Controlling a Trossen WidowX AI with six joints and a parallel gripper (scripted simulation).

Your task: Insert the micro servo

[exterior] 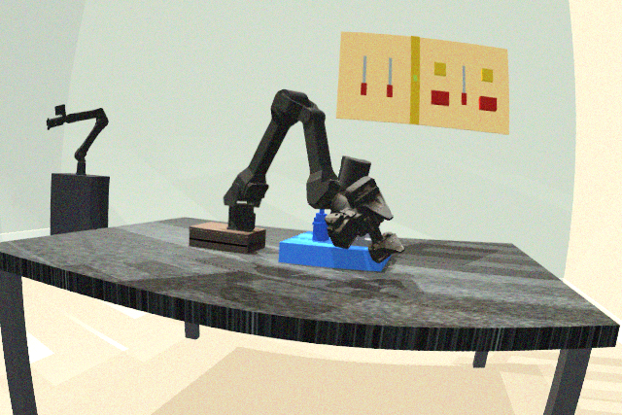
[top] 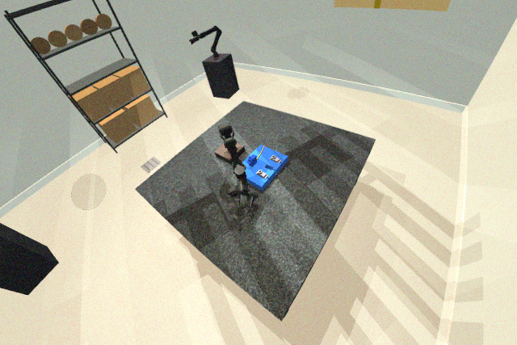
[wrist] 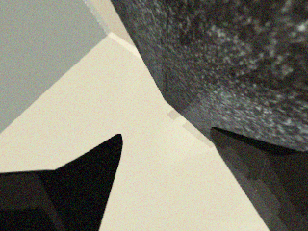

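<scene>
Now: the deck 370 mm to the left of my gripper tip, 140 mm behind it and 80 mm below it.
</scene>
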